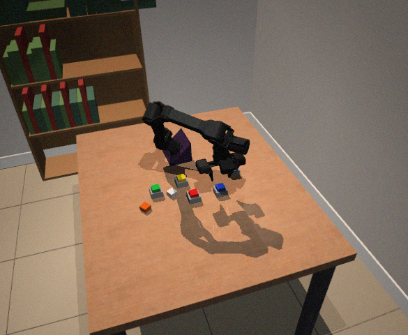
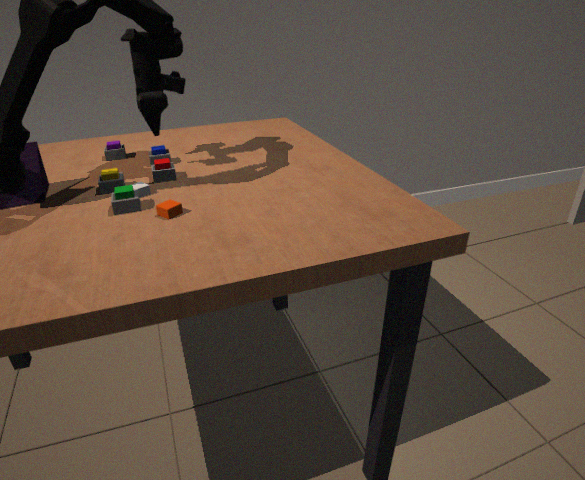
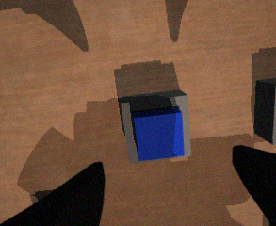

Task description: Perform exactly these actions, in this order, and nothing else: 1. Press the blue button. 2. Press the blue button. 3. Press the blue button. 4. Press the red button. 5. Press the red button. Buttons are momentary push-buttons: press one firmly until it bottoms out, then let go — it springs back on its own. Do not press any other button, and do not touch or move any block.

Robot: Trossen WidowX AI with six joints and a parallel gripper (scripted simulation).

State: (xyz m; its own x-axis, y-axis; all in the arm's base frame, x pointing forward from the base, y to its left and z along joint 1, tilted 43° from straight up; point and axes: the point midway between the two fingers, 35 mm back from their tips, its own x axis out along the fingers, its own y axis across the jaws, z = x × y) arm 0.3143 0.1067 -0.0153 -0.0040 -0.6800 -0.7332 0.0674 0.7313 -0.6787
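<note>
Right now the blue button is 4 cm below my gripper tip. Round my gripper tip: purple button: 10 cm to the left, 10 cm behind, 4 cm below; then red button: 11 cm to the right, 4 cm below, 1 cm behind; then yellow button: 13 cm to the right, 12 cm behind, 4 cm below.
</note>
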